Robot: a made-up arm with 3 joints. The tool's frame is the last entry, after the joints. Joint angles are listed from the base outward.
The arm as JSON. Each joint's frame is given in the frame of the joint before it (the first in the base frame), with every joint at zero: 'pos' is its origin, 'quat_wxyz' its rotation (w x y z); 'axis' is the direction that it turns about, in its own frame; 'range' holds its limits. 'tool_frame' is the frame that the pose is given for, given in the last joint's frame.
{
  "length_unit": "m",
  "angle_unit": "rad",
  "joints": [
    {
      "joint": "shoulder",
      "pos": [
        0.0,
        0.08,
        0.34
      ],
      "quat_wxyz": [
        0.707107,
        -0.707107,
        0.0,
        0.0
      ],
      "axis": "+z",
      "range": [
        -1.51,
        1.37
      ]
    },
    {
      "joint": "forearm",
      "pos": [
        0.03,
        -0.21,
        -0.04
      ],
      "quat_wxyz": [
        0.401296,
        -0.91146,
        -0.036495,
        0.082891
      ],
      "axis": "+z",
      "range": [
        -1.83,
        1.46
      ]
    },
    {
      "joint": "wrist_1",
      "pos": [
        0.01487,
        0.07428,
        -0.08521
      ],
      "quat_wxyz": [
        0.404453,
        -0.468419,
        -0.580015,
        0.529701
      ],
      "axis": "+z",
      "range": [
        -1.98,
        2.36
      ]
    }
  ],
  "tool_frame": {
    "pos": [
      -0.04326,
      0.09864,
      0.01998
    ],
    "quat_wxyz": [
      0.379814,
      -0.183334,
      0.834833,
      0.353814
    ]
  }
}
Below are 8 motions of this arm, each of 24 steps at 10 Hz.
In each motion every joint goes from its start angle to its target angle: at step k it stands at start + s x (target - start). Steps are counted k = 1, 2, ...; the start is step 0. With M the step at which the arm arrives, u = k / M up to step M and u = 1 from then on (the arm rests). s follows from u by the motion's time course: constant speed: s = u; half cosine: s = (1 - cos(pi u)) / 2; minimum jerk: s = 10 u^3 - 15 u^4 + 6 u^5.
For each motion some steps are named. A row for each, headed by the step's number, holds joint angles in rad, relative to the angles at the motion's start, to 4 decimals.
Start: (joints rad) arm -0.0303 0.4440 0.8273
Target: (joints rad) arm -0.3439 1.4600 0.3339
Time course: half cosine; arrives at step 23
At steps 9, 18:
9: -0.1043 0.3379 -0.1641
18: -0.2784 0.9021 -0.4381

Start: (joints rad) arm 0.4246 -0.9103 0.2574
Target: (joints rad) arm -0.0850 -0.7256 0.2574
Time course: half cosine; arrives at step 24
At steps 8, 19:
8: -0.1274 0.0462 0.0000
19: -0.4569 0.1656 0.0000

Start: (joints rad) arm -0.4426 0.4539 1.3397
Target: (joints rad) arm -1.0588 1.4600 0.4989
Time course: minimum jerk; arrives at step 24
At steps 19, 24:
19: -0.5764 0.9412 -0.7866
24: -0.6162 1.0061 -0.8408

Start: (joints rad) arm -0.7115 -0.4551 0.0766
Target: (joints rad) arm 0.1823 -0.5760 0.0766
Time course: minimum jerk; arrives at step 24
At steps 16, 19, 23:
16: 0.7062 -0.0955 0.0000
19: 0.8361 -0.1131 0.0000
23: 0.8932 -0.1208 0.0000

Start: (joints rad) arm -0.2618 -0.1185 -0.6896
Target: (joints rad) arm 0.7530 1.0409 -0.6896
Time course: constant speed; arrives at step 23
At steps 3, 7, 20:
3: 0.1324 0.1512 0.0000
7: 0.3089 0.3529 0.0000
20: 0.8824 1.0082 0.0000

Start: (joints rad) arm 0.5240 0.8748 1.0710
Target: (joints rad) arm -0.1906 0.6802 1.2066
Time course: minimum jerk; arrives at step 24
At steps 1, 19, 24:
1: -0.0005 -0.0001 0.0001
19: -0.6685 -0.1820 0.1269
24: -0.7146 -0.1946 0.1356

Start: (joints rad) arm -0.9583 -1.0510 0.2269
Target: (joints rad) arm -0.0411 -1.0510 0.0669
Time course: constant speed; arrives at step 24
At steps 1, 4, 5, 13, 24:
1: 0.0382 0.0000 -0.0067
4: 0.1529 0.0000 -0.0267
5: 0.1911 0.0000 -0.0333
13: 0.4968 0.0000 -0.0867
24: 0.9172 0.0000 -0.1600

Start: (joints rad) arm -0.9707 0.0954 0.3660
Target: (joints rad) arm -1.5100 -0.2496 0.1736
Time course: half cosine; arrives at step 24
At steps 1, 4, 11, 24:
1: -0.0023 -0.0015 -0.0008
4: -0.0361 -0.0231 -0.0129
11: -0.2345 -0.1500 -0.0836
24: -0.5393 -0.3450 -0.1924

